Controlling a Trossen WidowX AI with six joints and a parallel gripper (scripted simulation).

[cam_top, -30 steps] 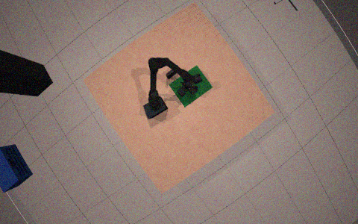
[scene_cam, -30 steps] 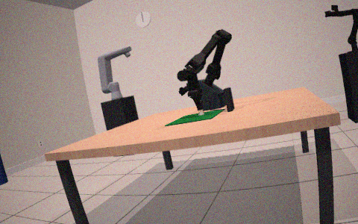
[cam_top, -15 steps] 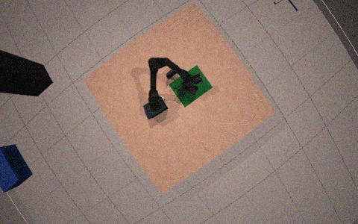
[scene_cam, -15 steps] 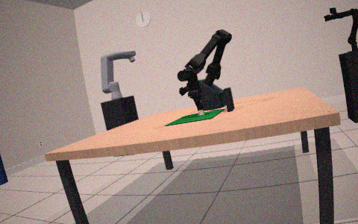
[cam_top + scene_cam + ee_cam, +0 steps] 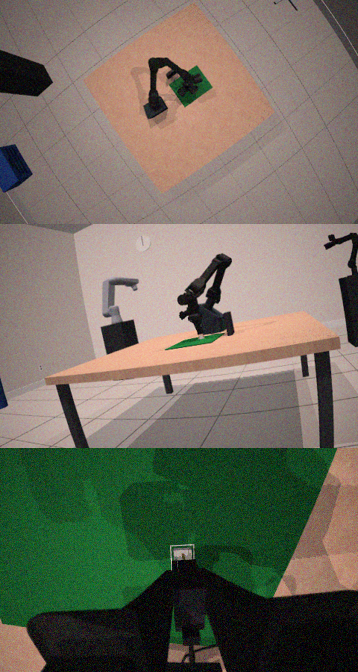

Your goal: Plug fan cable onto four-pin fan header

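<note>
Right now my gripper tip is 1 cm to the right of the black fan plug and 1 cm below it. From my gripper tip the other things lie so: white fan header 4 cm below, 1 cm to the left; green board 6 cm below, 4 cm ahead.
</note>
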